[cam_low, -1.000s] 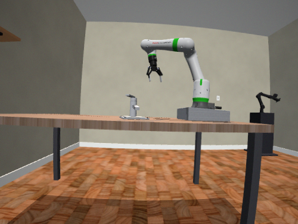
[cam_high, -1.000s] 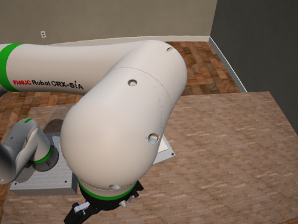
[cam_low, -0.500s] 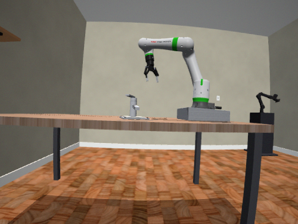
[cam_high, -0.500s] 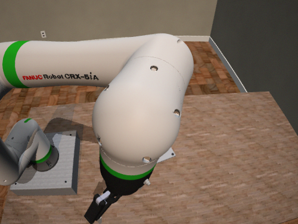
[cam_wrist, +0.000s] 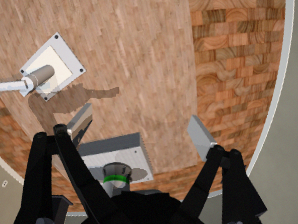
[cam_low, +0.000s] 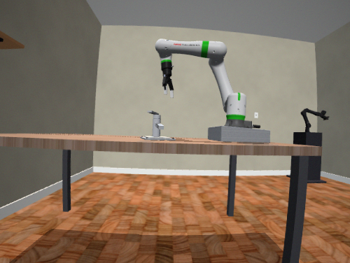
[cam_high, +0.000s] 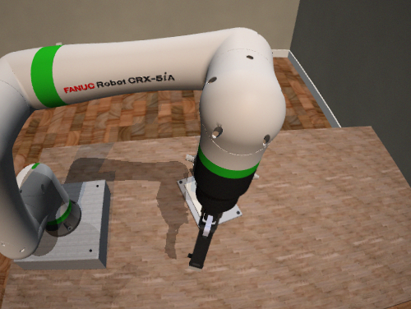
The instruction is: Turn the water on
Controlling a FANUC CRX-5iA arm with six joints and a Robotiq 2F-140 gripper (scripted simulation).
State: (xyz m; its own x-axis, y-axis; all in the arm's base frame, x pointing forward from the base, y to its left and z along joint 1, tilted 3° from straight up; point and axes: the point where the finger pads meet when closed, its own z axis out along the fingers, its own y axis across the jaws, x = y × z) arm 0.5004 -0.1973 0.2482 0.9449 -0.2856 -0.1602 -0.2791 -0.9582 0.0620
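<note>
Now: hand 5 cm short of the lever, 40 cm to the right of it and 21 cm above it. From my hand the other things lie so: tap 4 cm ahead, 37 cm to the left, 26 cm below.
</note>
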